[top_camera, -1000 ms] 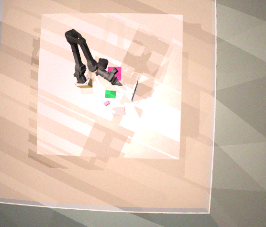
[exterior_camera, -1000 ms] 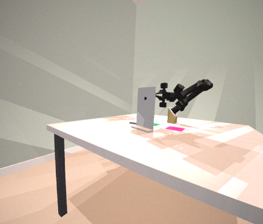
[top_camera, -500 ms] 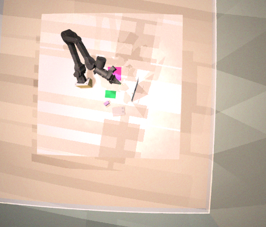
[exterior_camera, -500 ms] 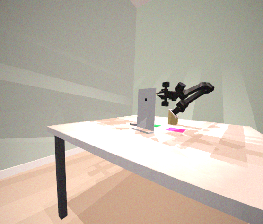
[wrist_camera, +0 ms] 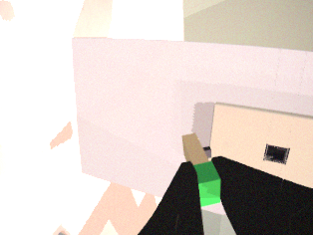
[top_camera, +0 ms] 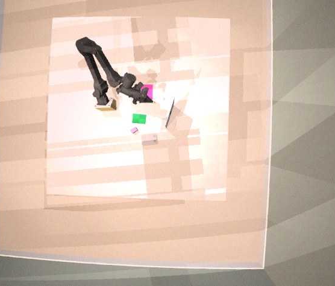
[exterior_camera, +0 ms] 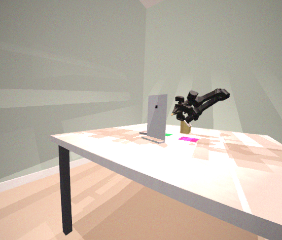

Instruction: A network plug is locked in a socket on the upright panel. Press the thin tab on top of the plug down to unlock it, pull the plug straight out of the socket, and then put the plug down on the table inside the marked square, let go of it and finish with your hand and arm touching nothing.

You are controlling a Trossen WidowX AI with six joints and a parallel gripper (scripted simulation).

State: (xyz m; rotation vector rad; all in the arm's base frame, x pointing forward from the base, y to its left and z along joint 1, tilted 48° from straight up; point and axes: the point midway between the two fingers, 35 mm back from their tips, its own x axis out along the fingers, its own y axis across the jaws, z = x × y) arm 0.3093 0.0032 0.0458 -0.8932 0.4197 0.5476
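Now: the magenta square 9 cm behind my gripper tip, 9 cm to the left of it and 18 cm below it. Also, from my gripper tip: panel 12 cm ahead, 6 cm to the right, 4 cm below; then network plug right at my gripper tip.
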